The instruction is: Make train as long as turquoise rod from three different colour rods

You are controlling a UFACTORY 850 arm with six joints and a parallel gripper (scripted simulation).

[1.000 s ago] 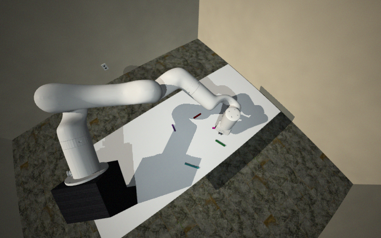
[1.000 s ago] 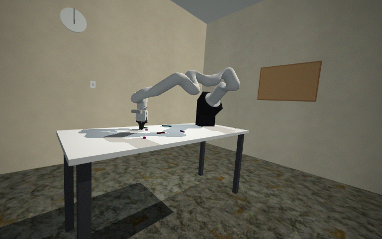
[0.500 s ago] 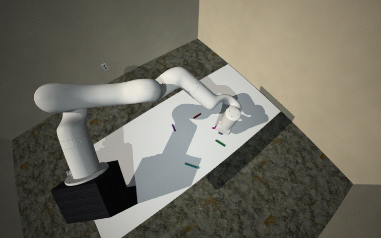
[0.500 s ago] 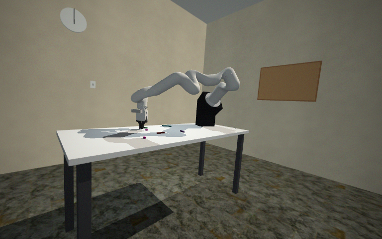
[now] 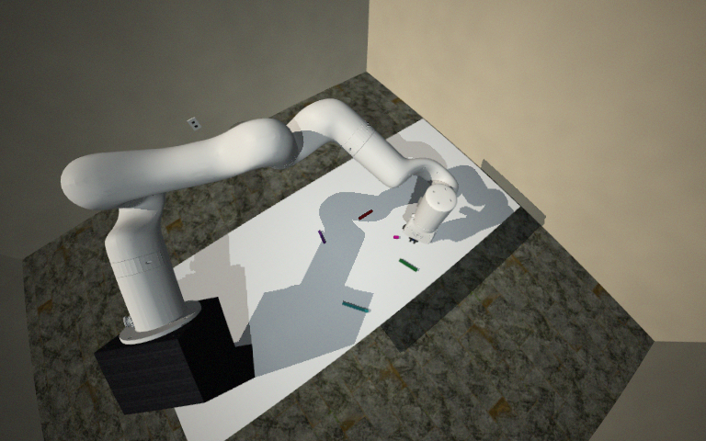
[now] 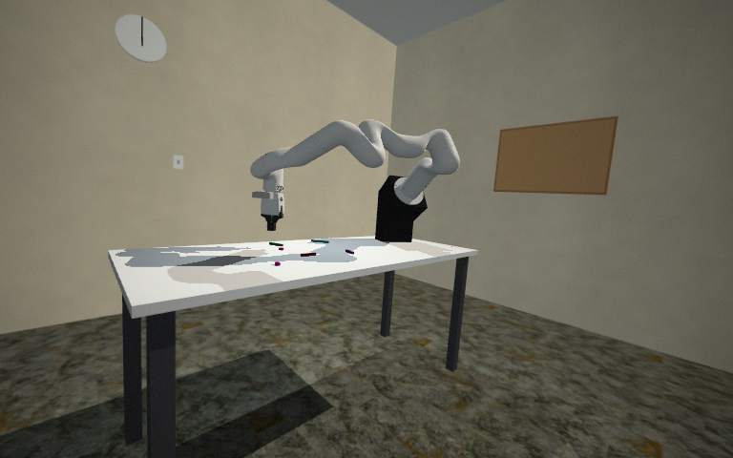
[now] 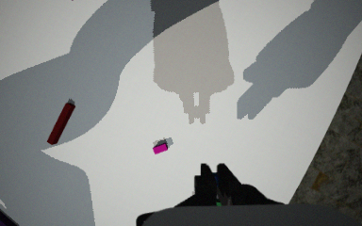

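The red rod lies 21 cm to the left of my hand, 10 cm below it and 9 cm behind it. The rest, counted from my hand: blue rod 2 cm below; green rod 10 cm below, 7 cm to the right, 5 cm behind; turquoise rod 31 cm behind, 11 cm to the right, 10 cm below.
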